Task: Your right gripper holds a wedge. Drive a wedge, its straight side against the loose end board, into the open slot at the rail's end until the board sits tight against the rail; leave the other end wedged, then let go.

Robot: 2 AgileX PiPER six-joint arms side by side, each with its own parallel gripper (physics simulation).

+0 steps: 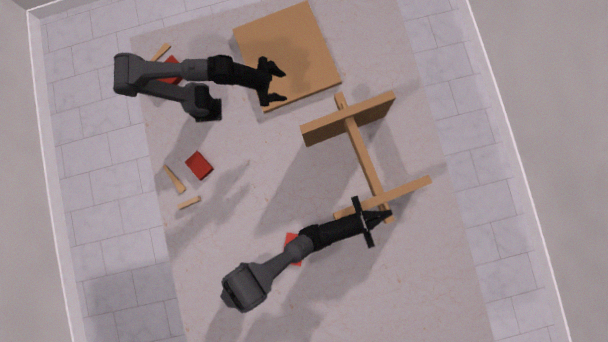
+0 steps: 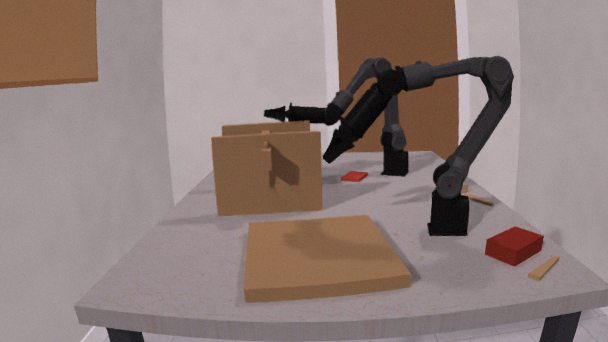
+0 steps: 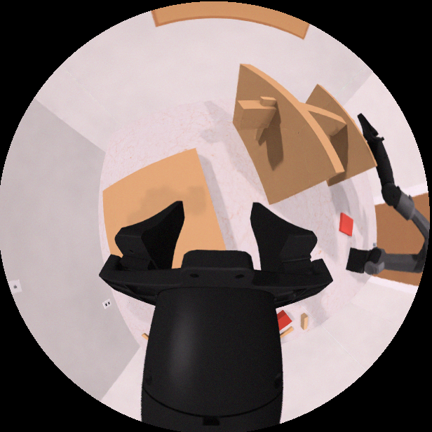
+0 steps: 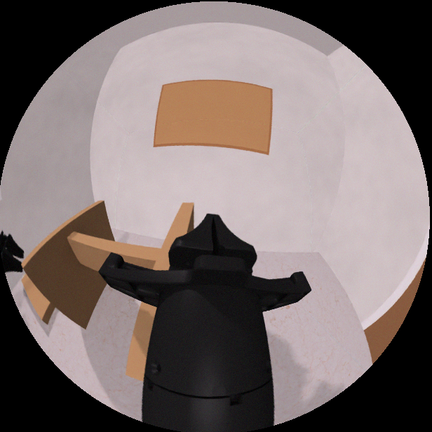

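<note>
The loose end board (image 1: 415, 186) (image 2: 232, 130) (image 4: 181, 230) stands upright at one rail end; the rail (image 1: 365, 155) (image 3: 325, 116) (image 4: 115, 245) runs from it to the other board (image 1: 320, 132) (image 2: 240, 175) (image 3: 295, 165) (image 4: 70, 272). A small wedge (image 3: 268, 101) sits in the rail's far end, outside that board. My right gripper (image 1: 390, 213) (image 2: 265, 113) (image 3: 359, 114) (image 4: 211, 221) is shut over the loose board's rail end, with no wedge showing between its fingers. That end's slot and any wedge in it are hidden. My left gripper (image 1: 285, 86) (image 2: 327, 160) (image 3: 217, 209) is open and empty above the flat panel.
A flat wooden panel (image 1: 290, 45) (image 2: 320, 260) (image 3: 150, 185) lies beside the frame. Red blocks (image 1: 199, 165) (image 2: 514, 246) and loose wooden pieces (image 1: 175, 179) (image 2: 544, 268) lie near the table's arm side. Another red block (image 2: 354, 176) (image 3: 346, 224) lies below the right arm.
</note>
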